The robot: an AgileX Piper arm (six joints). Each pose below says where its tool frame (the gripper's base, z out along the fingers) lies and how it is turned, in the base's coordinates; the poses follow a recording.
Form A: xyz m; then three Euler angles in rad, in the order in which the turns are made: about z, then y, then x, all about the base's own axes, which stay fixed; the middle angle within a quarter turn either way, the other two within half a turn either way.
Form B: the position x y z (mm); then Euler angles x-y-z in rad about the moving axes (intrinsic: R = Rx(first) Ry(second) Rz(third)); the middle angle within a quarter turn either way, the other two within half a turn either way. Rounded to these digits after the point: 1 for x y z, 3 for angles.
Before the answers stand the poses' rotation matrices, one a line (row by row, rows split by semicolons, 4 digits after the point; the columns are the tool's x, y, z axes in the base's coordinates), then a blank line. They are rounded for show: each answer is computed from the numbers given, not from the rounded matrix.
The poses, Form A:
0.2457 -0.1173 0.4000 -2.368 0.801 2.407
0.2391 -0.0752 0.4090 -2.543 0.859 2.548
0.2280 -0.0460 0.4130 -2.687 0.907 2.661
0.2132 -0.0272 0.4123 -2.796 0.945 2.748
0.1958 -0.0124 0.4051 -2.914 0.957 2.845
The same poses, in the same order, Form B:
-0.4979 0.4863 0.7181; 0.1742 0.8672 -0.4665; -0.8496 -0.1072 -0.5165
-0.5396 0.3681 0.7572; 0.1172 0.9235 -0.3654; -0.8337 -0.1084 -0.5415
-0.5535 0.2705 0.7877; 0.0622 0.9566 -0.2848; -0.8305 -0.1087 -0.5463
-0.5511 0.1984 0.8105; 0.0204 0.9742 -0.2246; -0.8342 -0.1073 -0.5410
-0.5611 0.1300 0.8175; -0.0170 0.9856 -0.1683; -0.8276 -0.1083 -0.5508

245.7 -117.3 400.0 2.407 0.801 -2.368
239.1 -75.2 409.0 2.548 0.859 -2.543
228.0 -46.0 413.0 2.661 0.907 -2.687
213.2 -27.2 412.3 2.748 0.945 -2.796
195.8 -12.4 405.1 2.845 0.957 -2.914

